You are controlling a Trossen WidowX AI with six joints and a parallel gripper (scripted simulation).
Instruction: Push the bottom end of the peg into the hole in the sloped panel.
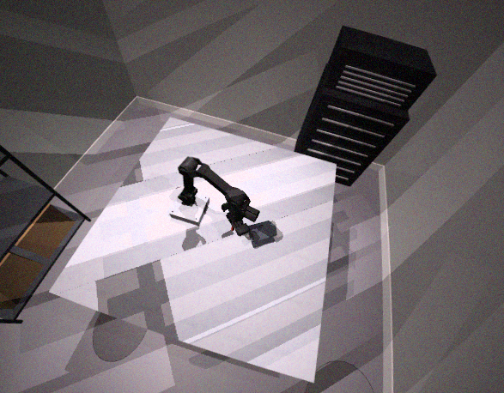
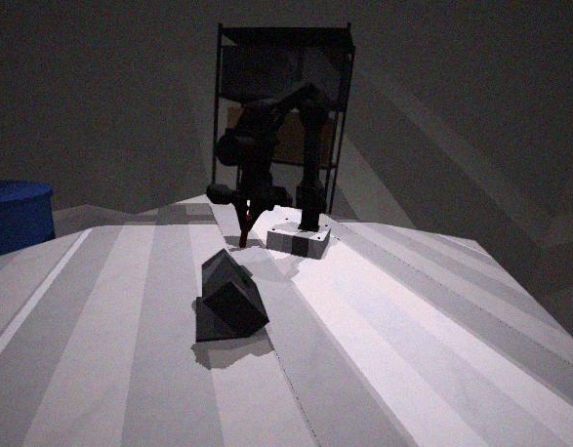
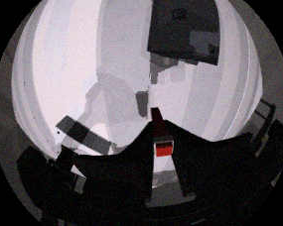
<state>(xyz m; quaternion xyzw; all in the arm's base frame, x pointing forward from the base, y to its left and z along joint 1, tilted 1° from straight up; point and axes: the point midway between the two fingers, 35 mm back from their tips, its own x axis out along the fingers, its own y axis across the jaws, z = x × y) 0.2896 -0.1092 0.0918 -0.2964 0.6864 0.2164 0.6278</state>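
My gripper tip is 150 mm short of the dark sloped panel block, 40 mm to the right of it and 60 mm above it. The rest, counted from my gripper tip: red peg 20 mm above.
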